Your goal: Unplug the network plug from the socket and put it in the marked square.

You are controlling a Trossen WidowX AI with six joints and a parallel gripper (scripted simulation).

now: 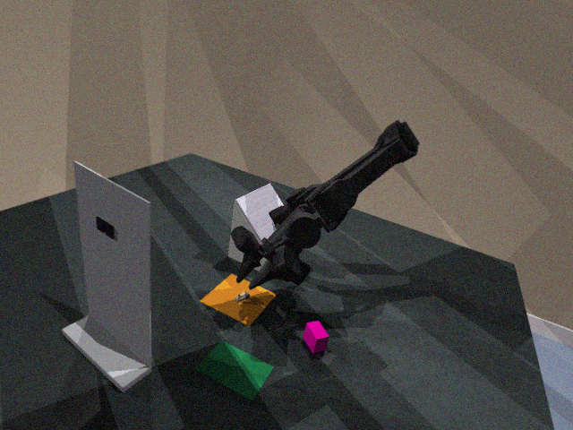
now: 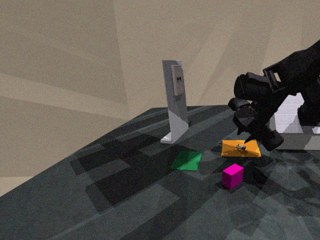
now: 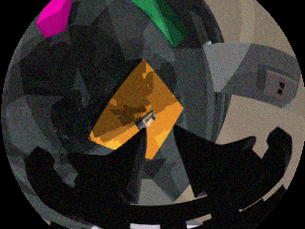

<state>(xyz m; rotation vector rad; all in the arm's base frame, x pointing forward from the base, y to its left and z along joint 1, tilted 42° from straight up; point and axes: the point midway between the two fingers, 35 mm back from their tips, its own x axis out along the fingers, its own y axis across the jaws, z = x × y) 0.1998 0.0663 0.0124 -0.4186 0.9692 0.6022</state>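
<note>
Right now my gripper tip is 3 cm above the network plug. Also, from my gripper tip: upright panel 25 cm ahead, 10 cm above, 9 cm to the right; then orange square 3 cm below.
</note>
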